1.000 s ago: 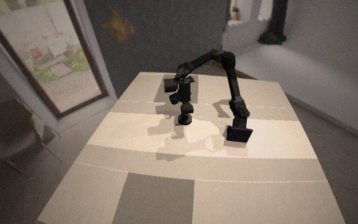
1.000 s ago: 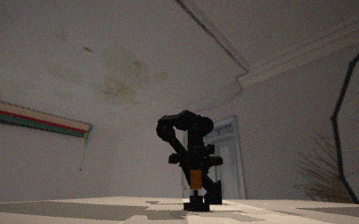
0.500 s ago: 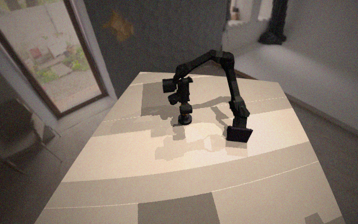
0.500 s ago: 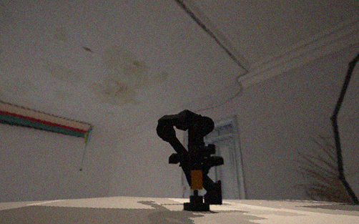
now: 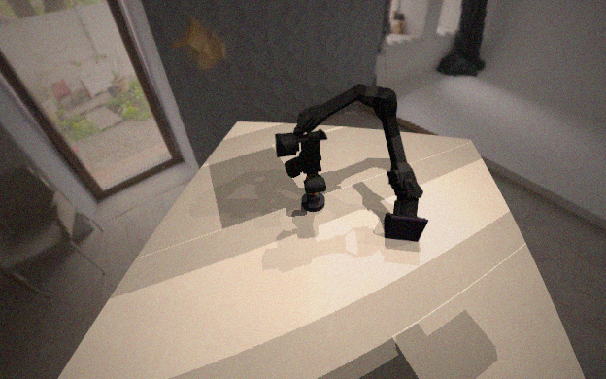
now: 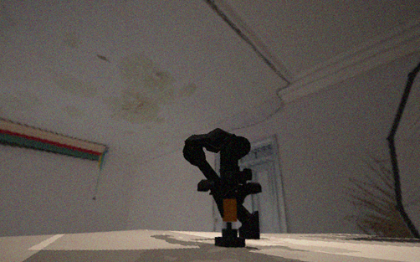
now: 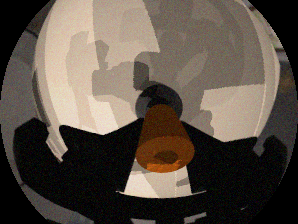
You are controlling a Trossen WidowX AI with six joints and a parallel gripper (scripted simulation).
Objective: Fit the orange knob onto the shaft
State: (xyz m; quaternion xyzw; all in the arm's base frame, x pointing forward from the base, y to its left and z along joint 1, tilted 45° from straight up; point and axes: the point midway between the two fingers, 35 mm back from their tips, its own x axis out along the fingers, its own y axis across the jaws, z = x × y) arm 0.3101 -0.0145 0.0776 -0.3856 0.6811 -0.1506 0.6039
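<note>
Now: the orange knob 20 mm above my gripper tip. From my gripper tip the other things lie so: round dark pedestal (40 mm below).
</note>
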